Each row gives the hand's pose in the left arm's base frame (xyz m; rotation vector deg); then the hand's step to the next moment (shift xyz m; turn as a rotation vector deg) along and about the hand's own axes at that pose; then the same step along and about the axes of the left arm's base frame.
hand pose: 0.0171 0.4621 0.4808 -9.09 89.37 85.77
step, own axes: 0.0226 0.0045 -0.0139 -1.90 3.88 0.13
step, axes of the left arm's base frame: -0.0226 0.0005 -0.0146 -1.42 0.14 4.08
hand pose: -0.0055 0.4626 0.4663 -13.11 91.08 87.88
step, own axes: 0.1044 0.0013 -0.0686 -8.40 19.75 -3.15
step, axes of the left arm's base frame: -0.0935 -0.0147 -0.0815 -9.69 -2.09 19.29
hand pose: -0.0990 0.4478 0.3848 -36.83 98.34 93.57
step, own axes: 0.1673 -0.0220 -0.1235 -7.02 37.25 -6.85
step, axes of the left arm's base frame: -0.1092 -0.1082 -0.1418 -24.15 -3.98 29.74
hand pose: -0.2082 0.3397 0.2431 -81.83 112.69 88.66
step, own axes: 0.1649 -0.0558 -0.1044 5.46 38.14 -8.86
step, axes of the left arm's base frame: 0.0015 -0.1727 -0.1067 -30.20 -12.31 22.35
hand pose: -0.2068 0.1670 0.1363 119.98 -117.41 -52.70
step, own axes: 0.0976 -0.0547 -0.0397 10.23 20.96 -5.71
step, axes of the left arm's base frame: 0.0599 -0.0988 -0.0272 -16.71 -13.78 10.36
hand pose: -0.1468 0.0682 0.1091 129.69 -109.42 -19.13
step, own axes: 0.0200 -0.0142 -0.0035 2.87 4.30 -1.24
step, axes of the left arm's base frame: 0.0176 -0.0173 -0.0017 -3.29 -3.59 2.14
